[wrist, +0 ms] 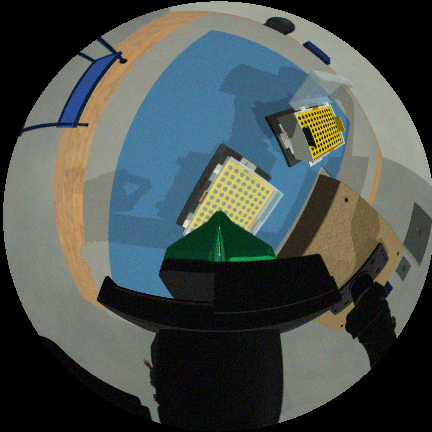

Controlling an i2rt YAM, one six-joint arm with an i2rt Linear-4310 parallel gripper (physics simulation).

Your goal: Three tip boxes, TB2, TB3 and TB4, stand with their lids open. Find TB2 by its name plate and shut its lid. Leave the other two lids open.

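Seen in the pictures: gripper, fingertip midpoint: (218, 216); arm's base, origin of the base link: (358, 281).
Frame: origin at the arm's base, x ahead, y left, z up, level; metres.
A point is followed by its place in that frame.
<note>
A tip box (242, 187) @[y 0.032, x 0.328, z -0.116 m] with a yellow rack stands in the middle of the wrist view. Its clear lid (276, 198) @[y 0.015, x 0.281, z -0.116 m] lies over the rack, whose yellow looks pale through it; whether the lid is fully down is hard to tell. My gripper (218, 216) @[y 0.065, x 0.345, z -0.075 m] is shut and empty, its green fingertips overlapping the near part of this box in the view. A second tip box (322, 131) @[y -0.142, x 0.266, z -0.136 m] stands farther off at the upper right, its rack bright yellow and its clear lid (320, 87) @[y -0.173, x 0.336, z -0.093 m] open. I cannot read a name plate on either box. The third box does not show in the view.
Both boxes stand on a blue mat (150, 150) @[y 0.065, x 0.463, z -0.193 m]. A tan board (330, 225) @[y -0.028, x 0.131, z -0.114 m] with a black arm mount lies at the right. The wooden table edge (70, 180) runs along the left. A blue chair-like object (87, 90) stands beyond it. A dark round object (280, 25) is at the top.
</note>
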